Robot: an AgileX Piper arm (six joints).
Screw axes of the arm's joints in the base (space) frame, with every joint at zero. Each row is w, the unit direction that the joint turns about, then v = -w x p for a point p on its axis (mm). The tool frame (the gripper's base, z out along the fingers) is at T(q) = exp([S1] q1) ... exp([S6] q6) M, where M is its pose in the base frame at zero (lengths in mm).
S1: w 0 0 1 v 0 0 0
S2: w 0 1 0 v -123 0 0
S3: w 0 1 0 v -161.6 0 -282.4
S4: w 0.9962 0 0.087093 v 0 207.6 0
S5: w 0 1 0 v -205.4 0 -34.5
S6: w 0.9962 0 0.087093 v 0 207.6 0
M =
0.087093 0 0.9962 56.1
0 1 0 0
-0.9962 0 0.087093 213.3
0 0 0 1
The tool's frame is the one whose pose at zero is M.
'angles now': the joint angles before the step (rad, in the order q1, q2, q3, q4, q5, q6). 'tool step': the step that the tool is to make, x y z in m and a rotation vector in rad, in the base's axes. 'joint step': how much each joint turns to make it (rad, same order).
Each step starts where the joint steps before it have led.
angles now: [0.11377 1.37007 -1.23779 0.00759 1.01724 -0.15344]
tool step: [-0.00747 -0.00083 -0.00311 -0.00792 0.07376 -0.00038]
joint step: [-0.00001 -0.00529 0.00508 0.00000 0.07439 0.00105]
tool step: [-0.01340 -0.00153 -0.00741 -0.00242 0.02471 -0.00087]
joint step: [0.00000 -0.04087 0.06246 0.00000 0.00323 0.00098]
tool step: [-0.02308 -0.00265 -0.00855 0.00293 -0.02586 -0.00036]
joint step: [0.00001 -0.09041 0.11231 0.00000 -0.04792 0.00001]
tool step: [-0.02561 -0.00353 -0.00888 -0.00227 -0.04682 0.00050]
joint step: [-0.00002 -0.10737 0.11936 -0.00757 -0.05826 -0.00003]
